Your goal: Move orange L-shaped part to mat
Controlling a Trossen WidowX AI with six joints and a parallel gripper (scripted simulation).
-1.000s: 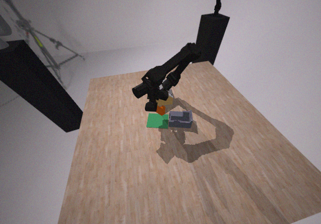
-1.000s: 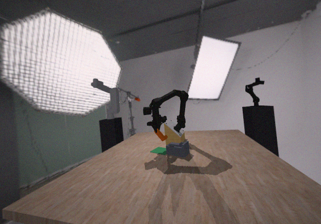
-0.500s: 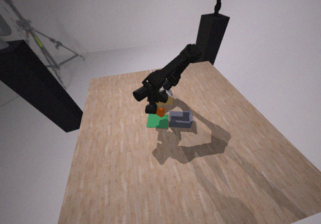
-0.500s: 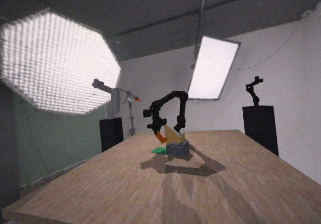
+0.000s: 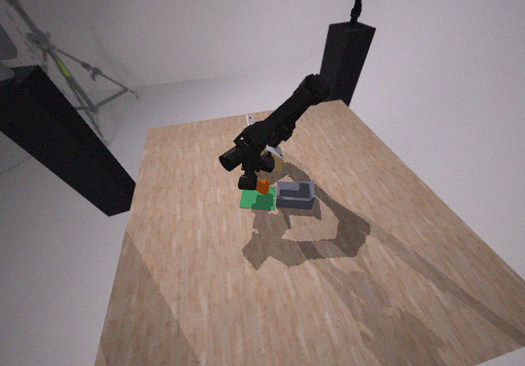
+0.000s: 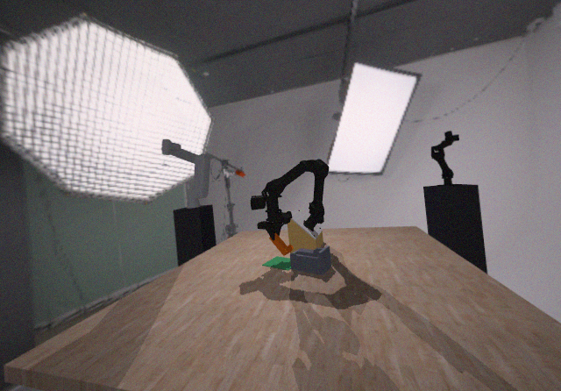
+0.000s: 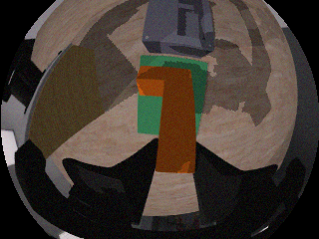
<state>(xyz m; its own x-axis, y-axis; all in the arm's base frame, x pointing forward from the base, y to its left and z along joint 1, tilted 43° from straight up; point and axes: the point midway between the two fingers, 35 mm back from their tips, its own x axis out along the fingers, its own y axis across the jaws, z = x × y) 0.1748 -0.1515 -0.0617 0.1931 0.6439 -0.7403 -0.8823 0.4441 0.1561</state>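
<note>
Right now my gripper tip is 40 mm to the right of the orange L-shaped part and 30 mm above it. Also, from my gripper tip: green mat 120 mm below, 20 mm to the left, 10 mm ahead.
</note>
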